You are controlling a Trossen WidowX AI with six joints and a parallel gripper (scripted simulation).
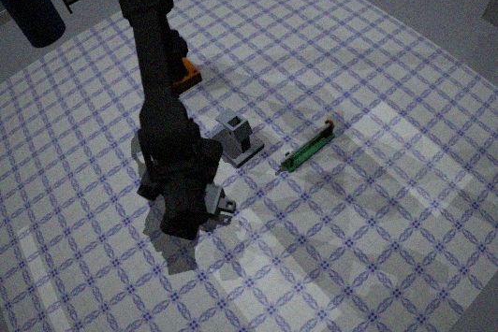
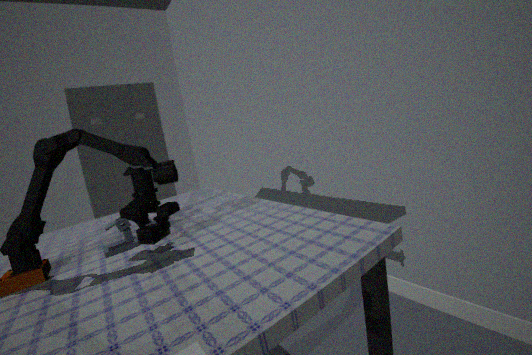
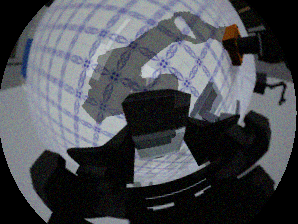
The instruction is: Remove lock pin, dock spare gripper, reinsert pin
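The dark spare gripper is 1 cm ahead of my gripper tip, 1 cm to the left of it and 2 cm above it. The rest, counted from my gripper tip: green cradle: 1 cm behind, 26 cm to the left, 2 cm below; then socket: 11 cm behind, 14 cm to the left.
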